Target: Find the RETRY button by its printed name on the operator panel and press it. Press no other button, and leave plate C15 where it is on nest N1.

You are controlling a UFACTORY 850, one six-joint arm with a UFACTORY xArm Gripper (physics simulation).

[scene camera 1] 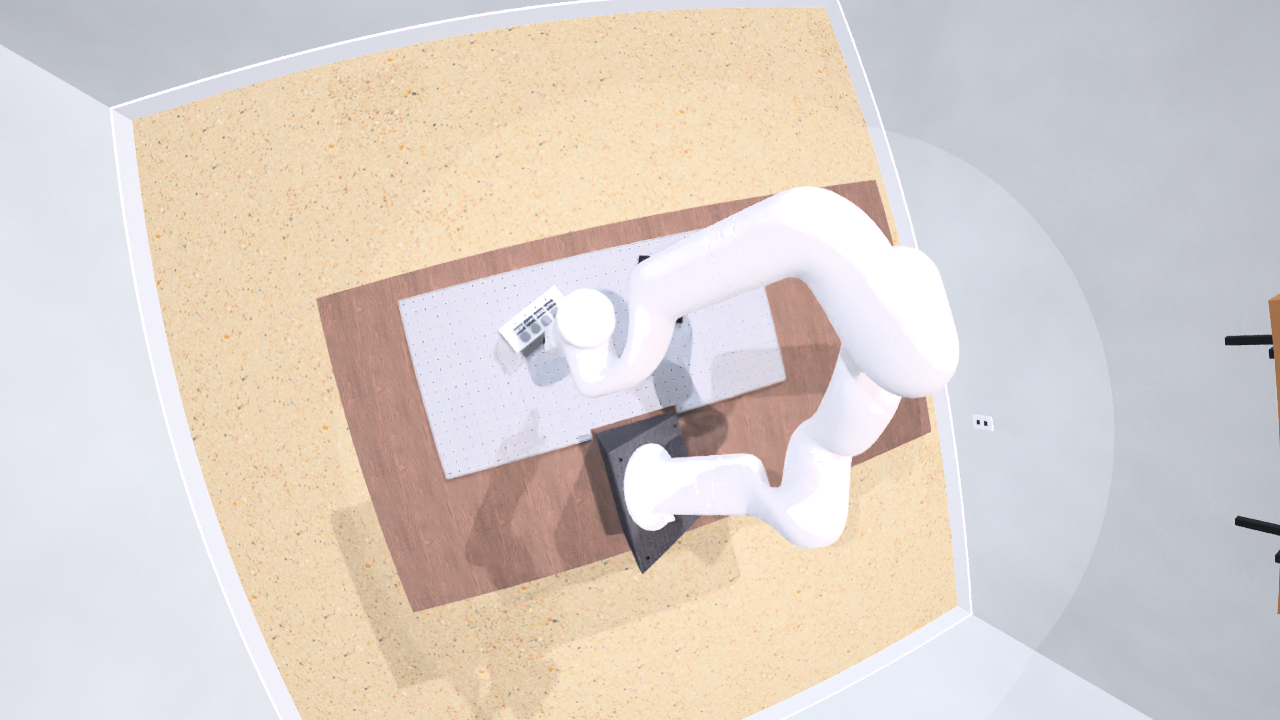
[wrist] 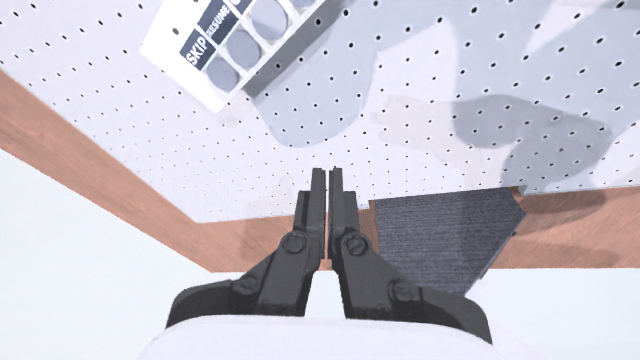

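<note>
The white operator panel (scene camera 1: 508,333) (wrist: 215,101) stands on the perforated board, with a row of round grey buttons beside dark labels. In the wrist view it is cut off by the top edge; the SKIP label (wrist: 197,50) and RESUME label (wrist: 218,22) are readable, and a third label is cut off. The RETRY name cannot be read in either view. My gripper (wrist: 327,186) is shut and empty, its fingertips pointing toward the board, apart from the panel. In the scene view the arm's wrist is over the panel's right end. Plate C15 and nest N1 cannot be made out; small black edges (scene camera 1: 643,259) show beside the arm.
The perforated board (scene camera 1: 474,429) (wrist: 175,200) lies on the brown wooden table top (scene camera 1: 384,501) (wrist: 240,245). A dark angular block (scene camera 1: 640,434) (wrist: 440,235) stands at the board's edge, under the arm's base. The white arm (scene camera 1: 716,259) reaches over the board's right part.
</note>
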